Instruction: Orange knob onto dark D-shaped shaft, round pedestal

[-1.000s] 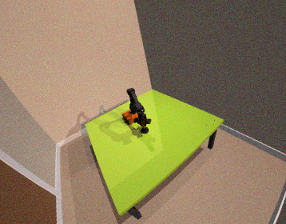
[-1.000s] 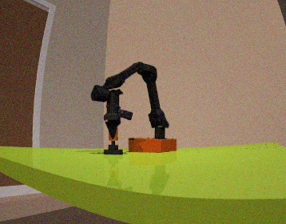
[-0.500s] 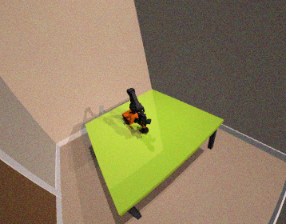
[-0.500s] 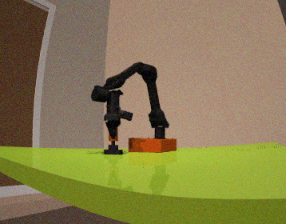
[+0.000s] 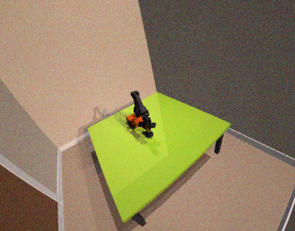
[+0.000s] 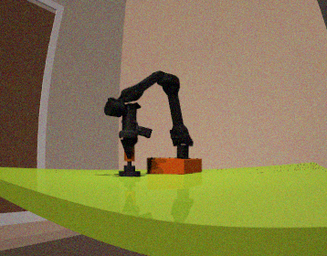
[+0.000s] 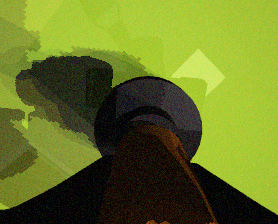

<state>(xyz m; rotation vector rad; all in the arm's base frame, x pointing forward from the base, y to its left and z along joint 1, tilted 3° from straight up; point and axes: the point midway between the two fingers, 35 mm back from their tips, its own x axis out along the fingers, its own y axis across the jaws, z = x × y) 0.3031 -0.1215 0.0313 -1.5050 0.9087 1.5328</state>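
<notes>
The orange knob lies 2 cm above my gripper tip. The rest, counted from my gripper tip: pedestal (4 cm below).
</notes>
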